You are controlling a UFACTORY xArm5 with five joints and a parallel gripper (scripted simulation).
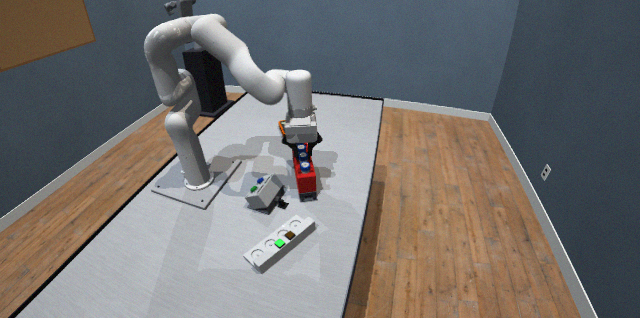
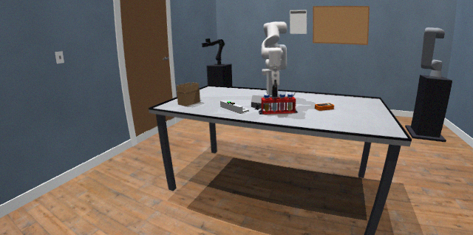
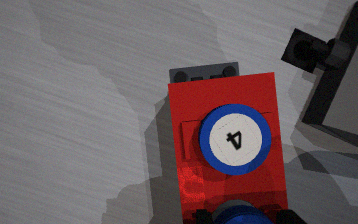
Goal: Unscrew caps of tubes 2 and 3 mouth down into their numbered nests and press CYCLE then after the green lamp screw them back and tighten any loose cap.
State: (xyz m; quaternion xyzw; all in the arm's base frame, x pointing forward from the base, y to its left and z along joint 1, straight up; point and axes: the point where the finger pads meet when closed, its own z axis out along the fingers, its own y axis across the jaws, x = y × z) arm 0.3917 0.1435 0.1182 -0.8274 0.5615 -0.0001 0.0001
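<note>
The blue-rimmed cap lies 2 cm behind my hand, 5 cm to the left of it and 2 cm below it. Round my hand: grey key housing 10 cm behind, 13 cm to the right, 8 cm below; blue key 12 cm behind, 11 cm to the right, 6 cm below; green key 12 cm behind, 16 cm to the right, 6 cm below.
</note>
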